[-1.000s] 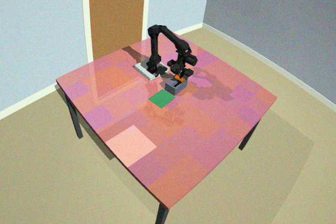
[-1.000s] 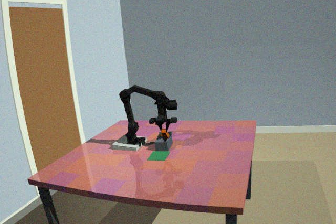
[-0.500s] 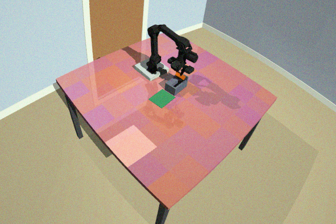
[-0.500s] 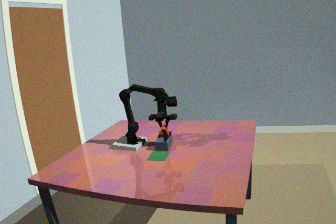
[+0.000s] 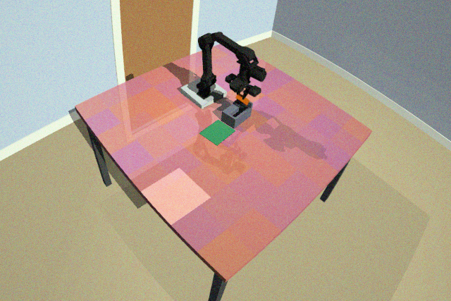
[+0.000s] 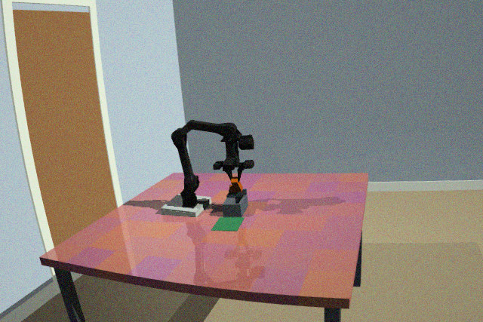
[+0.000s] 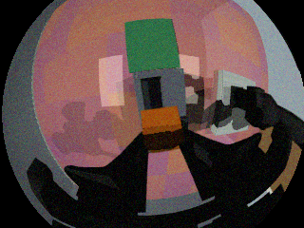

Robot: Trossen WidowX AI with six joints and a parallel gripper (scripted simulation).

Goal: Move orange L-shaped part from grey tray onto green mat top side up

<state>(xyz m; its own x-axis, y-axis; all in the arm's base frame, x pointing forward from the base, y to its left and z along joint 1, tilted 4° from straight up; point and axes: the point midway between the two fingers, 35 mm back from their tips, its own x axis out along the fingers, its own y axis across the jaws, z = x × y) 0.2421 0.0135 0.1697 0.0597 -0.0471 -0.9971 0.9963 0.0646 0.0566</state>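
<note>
Now: the green mat 17 cm below my gripper tip, 14 cm to the right of it and 1 cm behind it. Also, from my gripper tip: orange L-shaped part: 3 cm to the left, 3 cm below, 2 cm behind.
</note>
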